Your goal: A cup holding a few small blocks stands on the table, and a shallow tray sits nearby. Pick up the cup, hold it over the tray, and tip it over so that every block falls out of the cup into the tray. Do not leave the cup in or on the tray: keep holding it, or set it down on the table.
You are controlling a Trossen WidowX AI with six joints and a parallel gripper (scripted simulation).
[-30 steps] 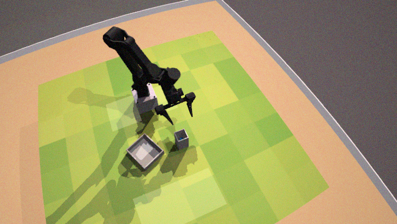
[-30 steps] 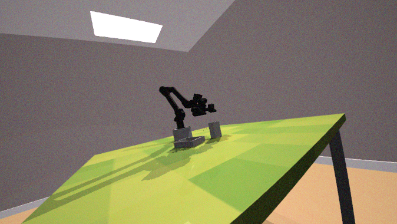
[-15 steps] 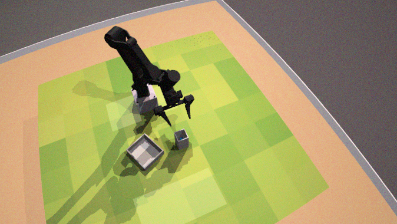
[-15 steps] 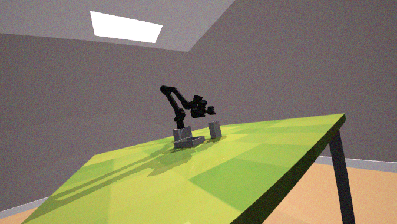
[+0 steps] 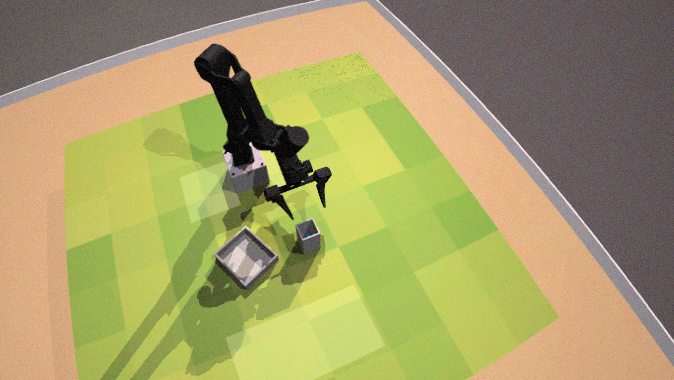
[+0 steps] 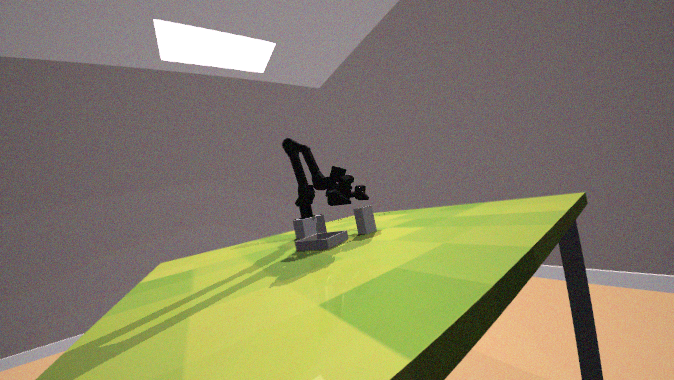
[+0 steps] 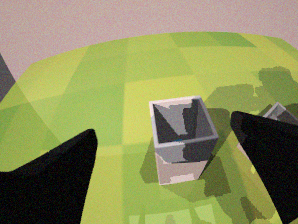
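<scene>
My gripper tip is 8 cm above the blue block, 3 cm short of it and 1 cm to the left of it. From my gripper tip the other things lie so: grey square cup (10 cm below, 3 cm ahead, 1 cm to the right).
</scene>
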